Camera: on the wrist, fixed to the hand. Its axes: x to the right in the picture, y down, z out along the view.
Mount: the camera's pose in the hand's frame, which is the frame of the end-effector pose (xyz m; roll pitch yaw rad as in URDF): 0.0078 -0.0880 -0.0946 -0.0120 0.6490 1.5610
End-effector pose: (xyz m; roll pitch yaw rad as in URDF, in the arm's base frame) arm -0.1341 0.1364 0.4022 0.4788 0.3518 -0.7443
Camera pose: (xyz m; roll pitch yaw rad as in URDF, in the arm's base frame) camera -0.1837 0.1351 0.2826 0.3493 0.1624 0.8782
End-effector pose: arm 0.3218 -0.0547 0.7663 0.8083 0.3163 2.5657
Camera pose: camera 0.3451 -0.0789 0.6413 0.3151 -0.1489 -2.2041
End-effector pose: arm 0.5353 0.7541 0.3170 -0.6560 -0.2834 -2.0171
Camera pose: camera 0.4145 0.7970 0.2987 -0.8557 1.1789 -1.2588
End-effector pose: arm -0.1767 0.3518 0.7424 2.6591 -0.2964 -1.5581
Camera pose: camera -0.0549 0.3584 0.7858 -2.5360 -1.0508 2.6109
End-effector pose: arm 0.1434 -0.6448 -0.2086 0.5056 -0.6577 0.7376
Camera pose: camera 0.2257 -0.6122 -0.3031 -0.6695 0.1086 2.2142
